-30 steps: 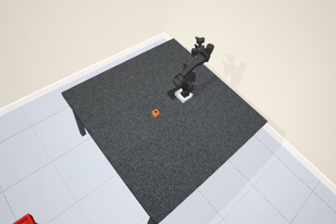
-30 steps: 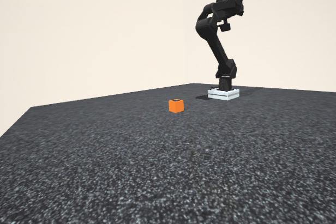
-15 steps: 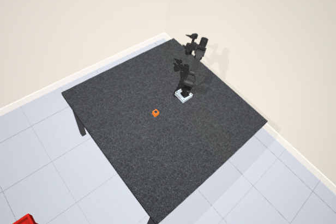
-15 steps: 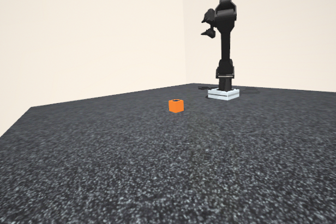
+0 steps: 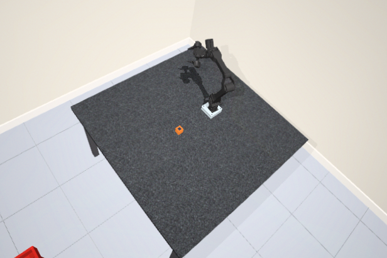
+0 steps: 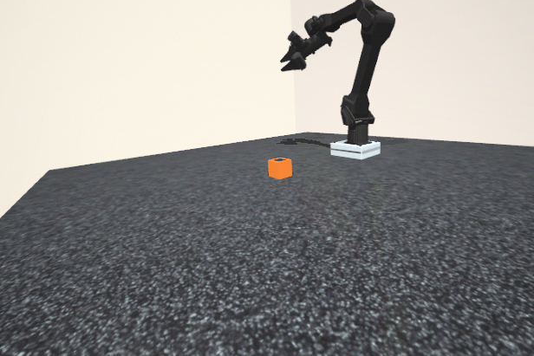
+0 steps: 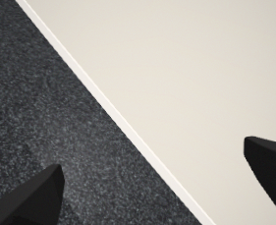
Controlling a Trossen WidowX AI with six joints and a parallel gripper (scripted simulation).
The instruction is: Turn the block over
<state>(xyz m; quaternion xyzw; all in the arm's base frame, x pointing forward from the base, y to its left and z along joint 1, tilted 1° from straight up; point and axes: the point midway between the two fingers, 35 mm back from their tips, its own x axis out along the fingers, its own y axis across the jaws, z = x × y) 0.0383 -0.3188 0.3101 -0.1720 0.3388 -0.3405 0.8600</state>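
My gripper tip is 27 cm short of the orange block, 36 cm to the right of it and 31 cm above it.
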